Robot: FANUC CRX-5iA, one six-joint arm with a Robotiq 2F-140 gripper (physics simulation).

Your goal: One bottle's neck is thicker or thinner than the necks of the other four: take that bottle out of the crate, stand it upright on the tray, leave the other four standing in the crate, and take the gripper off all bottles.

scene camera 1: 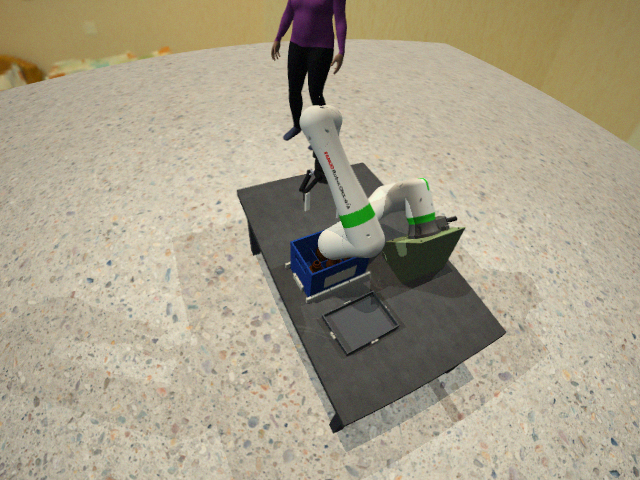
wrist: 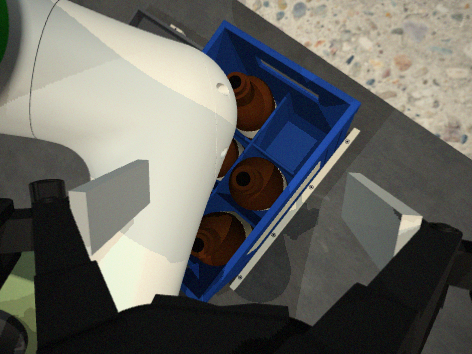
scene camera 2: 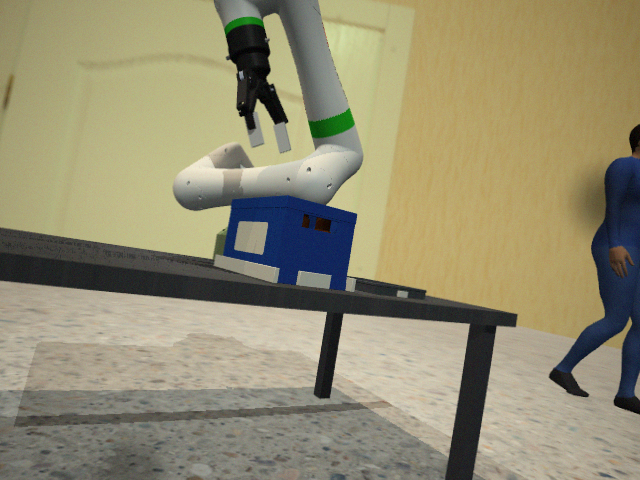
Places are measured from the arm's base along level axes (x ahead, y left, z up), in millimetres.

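Where they show: gripper, fingertip midpoint: [scene camera 1: 322, 213] [wrist: 244, 188] [scene camera 2: 272, 148]; arm's base, origin of the base link: [scene camera 1: 424, 234].
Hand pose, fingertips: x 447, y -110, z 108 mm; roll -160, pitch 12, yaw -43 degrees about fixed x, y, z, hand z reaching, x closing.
Things, the pixels of their centre, and the offset from my fingertips. Level surfaces: height alone.
- blue crate, body centre: [wrist: 233, 168] [scene camera 2: 285, 242] [scene camera 1: 329, 260] 24 mm back, 75 mm left, 205 mm down
- brown bottle, body centre: [wrist: 248, 104] [scene camera 1: 315, 274] 51 mm ahead, 132 mm left, 207 mm down
- second bottle, body centre: [wrist: 256, 184] [scene camera 1: 324, 253] 14 mm back, 36 mm left, 207 mm down
- third bottle, body centre: [wrist: 218, 237] 104 mm back, 12 mm left, 207 mm down
- fourth bottle, body centre: [wrist: 213, 152] [scene camera 1: 334, 267] 34 mm back, 114 mm left, 207 mm down
- tray, body centre: [scene camera 2: 367, 284] [scene camera 1: 360, 321] 78 mm back, 350 mm left, 279 mm down
- table, its level: 292 mm down
The blue crate [scene camera 1: 301, 264] [scene camera 2: 320, 253] [wrist: 291, 65] stands on the table. In the wrist view, one brown bottle [wrist: 257, 107] stands near its upper end, a second bottle [wrist: 262, 185] beside the empty compartment, and a third bottle [wrist: 227, 240] near the lower end. A fourth bottle [wrist: 230, 160] is mostly behind the arm; a fifth does not show. I cannot tell which neck differs. The tray [scene camera 1: 361, 325] [scene camera 2: 382, 287] lies beside the crate with no bottle on it. My gripper [scene camera 1: 322, 210] [scene camera 2: 270, 147] [wrist: 244, 188] is open and empty, higher than the crate and off its far side in scene camera 1.
The arm's white elbow [scene camera 1: 356, 242] [scene camera 2: 330, 170] [wrist: 165, 125] hangs low over the crate and hides part of it. Light strips [scene camera 1: 338, 287] [wrist: 310, 187] run along the crate's foot. A green pedestal [scene camera 1: 423, 258] carries the arm's base on the table [scene camera 1: 413, 351]. A person [scene camera 1: 312, 31] stands beyond the table.
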